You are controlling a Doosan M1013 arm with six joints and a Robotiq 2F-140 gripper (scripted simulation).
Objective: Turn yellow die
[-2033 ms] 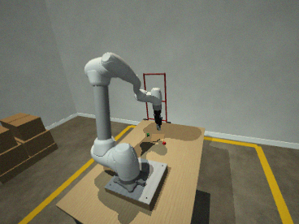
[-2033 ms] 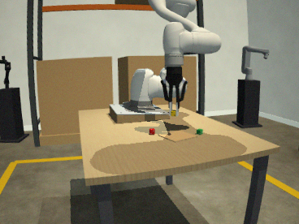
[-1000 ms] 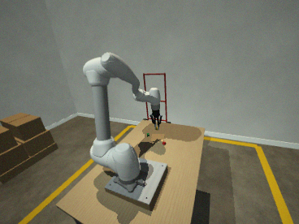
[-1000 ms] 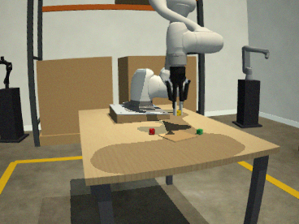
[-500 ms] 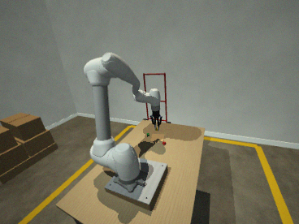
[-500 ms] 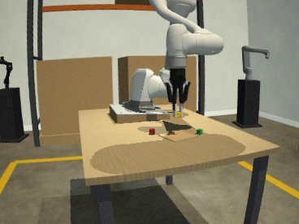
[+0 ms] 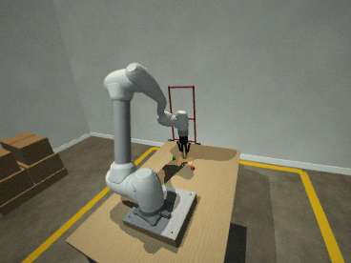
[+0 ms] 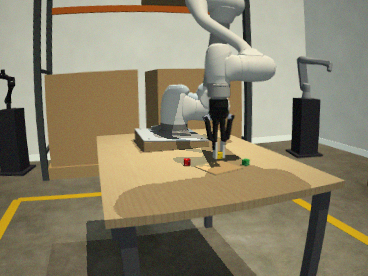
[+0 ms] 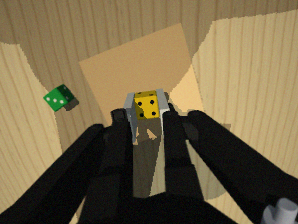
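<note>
Now: the tan mat 7 cm below my hand. Round my hand: green die 2 cm behind, 12 cm to the left, 6 cm below; then yellow die 2 cm below; then red die 6 cm behind, 12 cm to the right, 6 cm below.
</note>
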